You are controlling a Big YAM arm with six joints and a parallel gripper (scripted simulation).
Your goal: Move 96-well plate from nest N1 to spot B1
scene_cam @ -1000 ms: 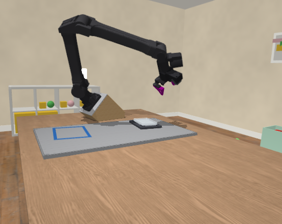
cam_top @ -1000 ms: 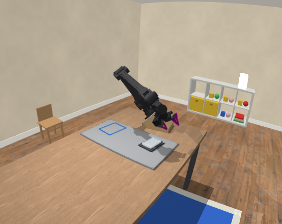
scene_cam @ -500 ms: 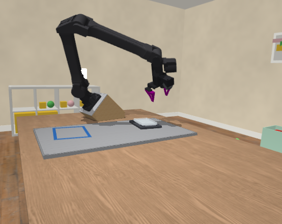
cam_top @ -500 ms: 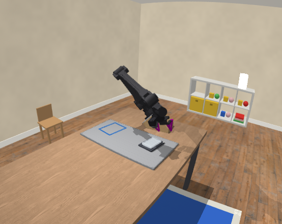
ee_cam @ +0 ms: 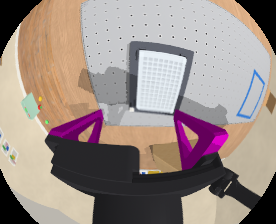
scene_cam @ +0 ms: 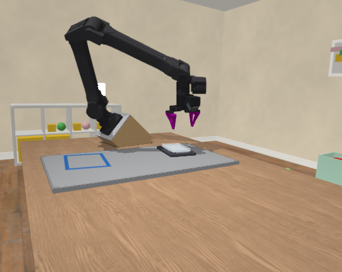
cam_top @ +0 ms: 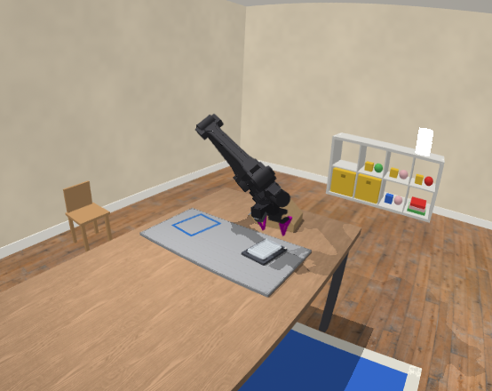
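Now: the white 96-well plate 3 cm to the right of my hand and 10 cm below it. Round my hand: dark plate nest 3 cm to the right, 11 cm below.
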